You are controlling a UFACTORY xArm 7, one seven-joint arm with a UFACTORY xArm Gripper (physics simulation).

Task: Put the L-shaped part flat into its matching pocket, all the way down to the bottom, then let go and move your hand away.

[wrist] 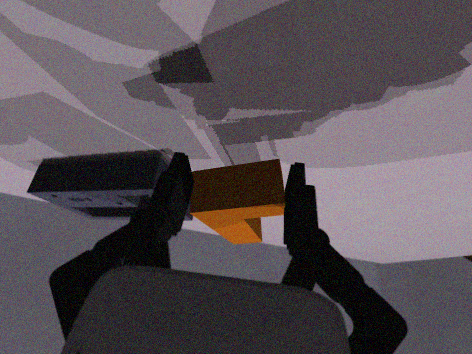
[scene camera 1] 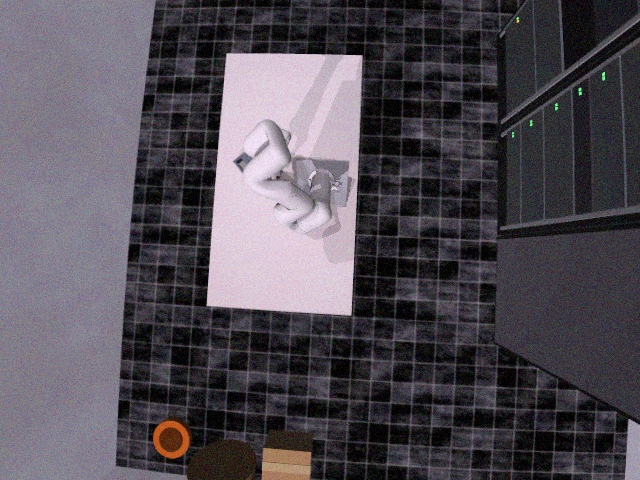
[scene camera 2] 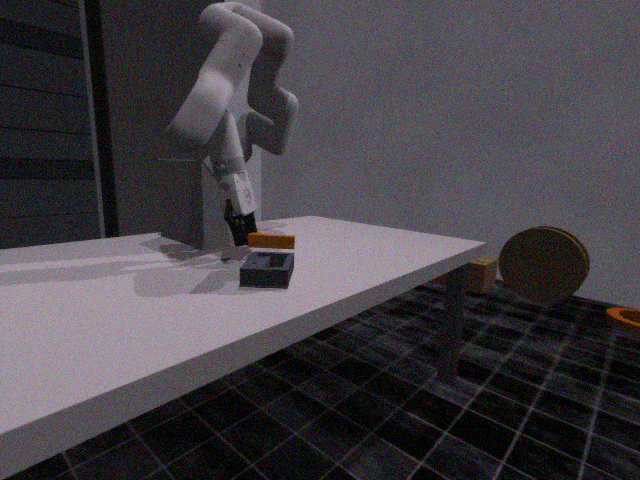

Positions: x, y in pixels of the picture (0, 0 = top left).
Labels:
gripper: holds an orange L-shaped part (wrist: 231, 200)

